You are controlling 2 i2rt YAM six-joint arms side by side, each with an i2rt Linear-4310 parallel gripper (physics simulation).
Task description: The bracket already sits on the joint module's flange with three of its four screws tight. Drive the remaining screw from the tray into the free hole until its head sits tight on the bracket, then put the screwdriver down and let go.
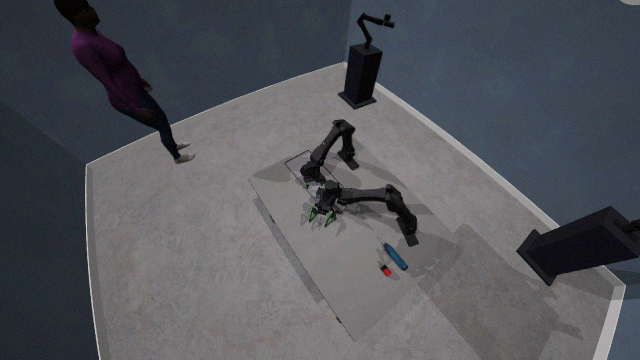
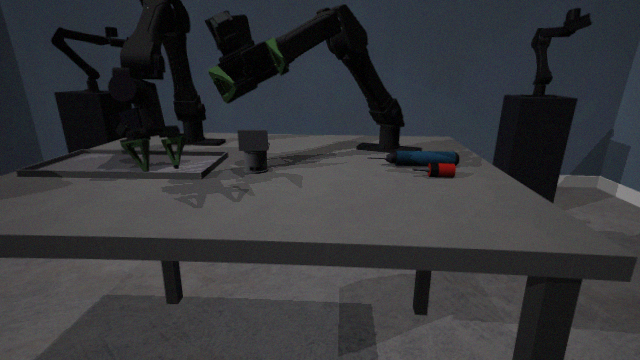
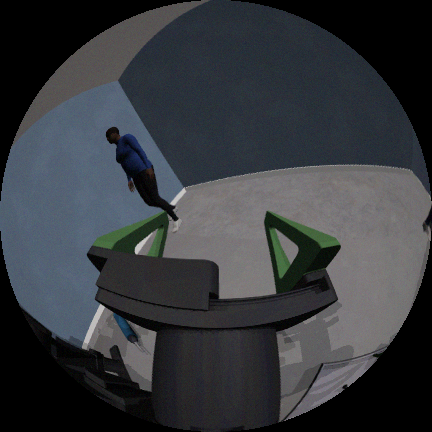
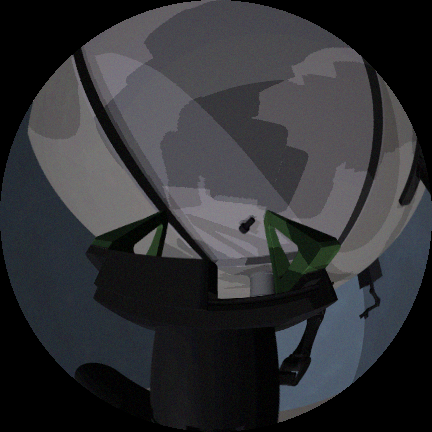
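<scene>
A dark screw (image 2: pixel 176 167) (image 3: pixel 345 387) (image 4: pixel 246 224) lies in the shallow tray (image 1: pixel 298 162) (image 2: pixel 110 175) (image 4: pixel 102 114). My right gripper (image 2: pixel 161 168) (image 4: pixel 215 215) is open and empty, pointing down low over the tray; the screw shows beside one fingertip. The joint module (image 2: pixel 256 162) (image 4: pixel 262 283) stands beside the tray with the grey bracket (image 2: pixel 253 140) on top; its screws and free hole cannot be made out. The blue screwdriver (image 1: pixel 395 256) (image 2: pixel 425 158) (image 3: pixel 125 327) lies on the table. My left gripper (image 1: pixel 319 222) (image 2: pixel 248 70) (image 3: pixel 216 215) is open and empty, high above the table.
A short red-and-black tool (image 1: pixel 385 270) (image 2: pixel 442 170) with a thin shaft lies beside the screwdriver. Two dark pedestals (image 1: pixel 363 75) (image 1: pixel 582 245) with small arms stand beyond the table. One person (image 1: pixel 107 70) in purple and one person (image 3: pixel 132 155) in blue stand in the room.
</scene>
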